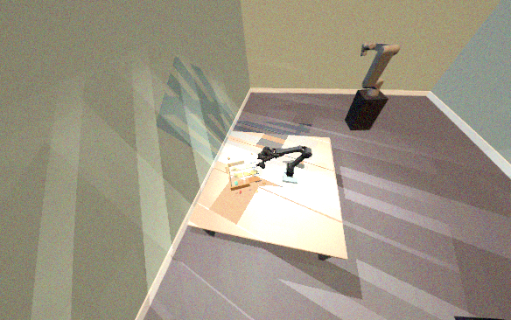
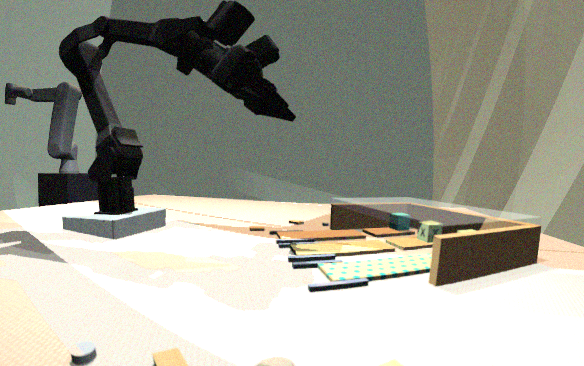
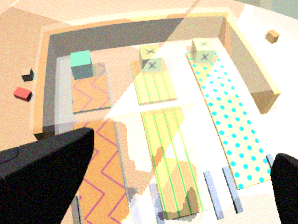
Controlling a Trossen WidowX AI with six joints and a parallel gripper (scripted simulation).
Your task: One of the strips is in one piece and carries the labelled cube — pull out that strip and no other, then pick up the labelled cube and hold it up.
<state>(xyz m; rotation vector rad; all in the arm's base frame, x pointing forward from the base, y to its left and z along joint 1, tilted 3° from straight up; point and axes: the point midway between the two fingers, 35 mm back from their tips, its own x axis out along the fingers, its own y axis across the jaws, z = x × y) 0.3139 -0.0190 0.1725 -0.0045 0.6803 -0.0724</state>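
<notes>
Right now the dotted strip is 200 mm below my gripper tip, 170 mm ahead of it and 90 mm to the right of it.
</notes>
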